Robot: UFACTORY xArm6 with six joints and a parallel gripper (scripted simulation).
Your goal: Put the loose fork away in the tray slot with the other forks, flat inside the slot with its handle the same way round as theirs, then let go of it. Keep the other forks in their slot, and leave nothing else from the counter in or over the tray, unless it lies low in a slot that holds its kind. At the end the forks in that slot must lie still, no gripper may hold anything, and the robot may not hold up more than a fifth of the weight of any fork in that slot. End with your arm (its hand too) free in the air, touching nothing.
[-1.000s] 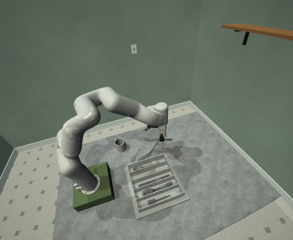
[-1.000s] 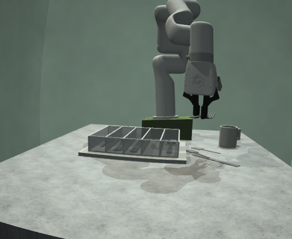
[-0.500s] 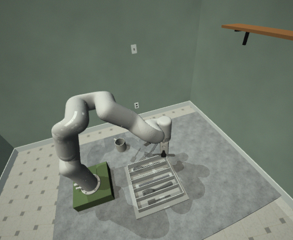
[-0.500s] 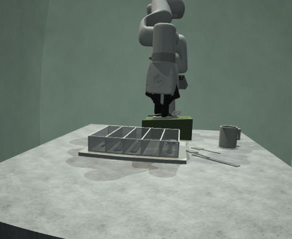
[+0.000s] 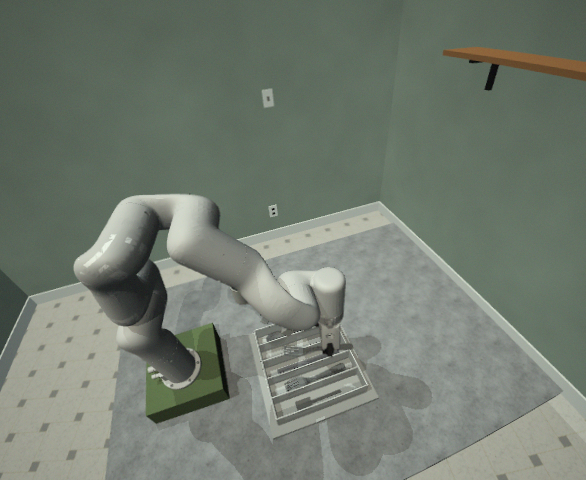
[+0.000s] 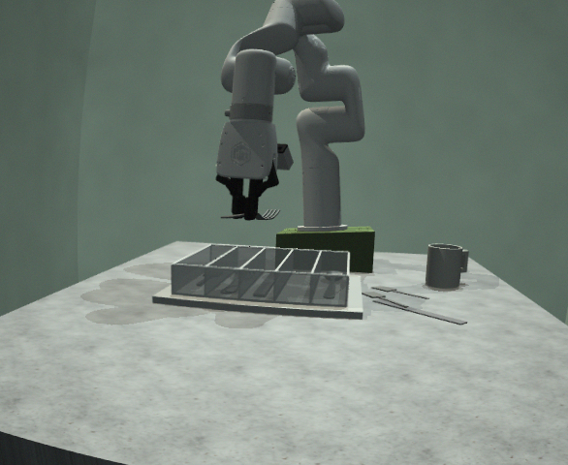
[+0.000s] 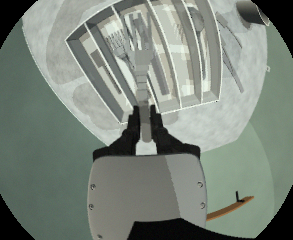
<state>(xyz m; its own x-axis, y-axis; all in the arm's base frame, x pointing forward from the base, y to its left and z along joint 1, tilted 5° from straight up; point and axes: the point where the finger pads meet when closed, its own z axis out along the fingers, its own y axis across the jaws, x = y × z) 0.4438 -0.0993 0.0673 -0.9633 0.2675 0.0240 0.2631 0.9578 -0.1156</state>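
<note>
Now: the cutlery tray 11 cm below my hand, 6 cm behind it and 4 cm to the left of it.
</note>
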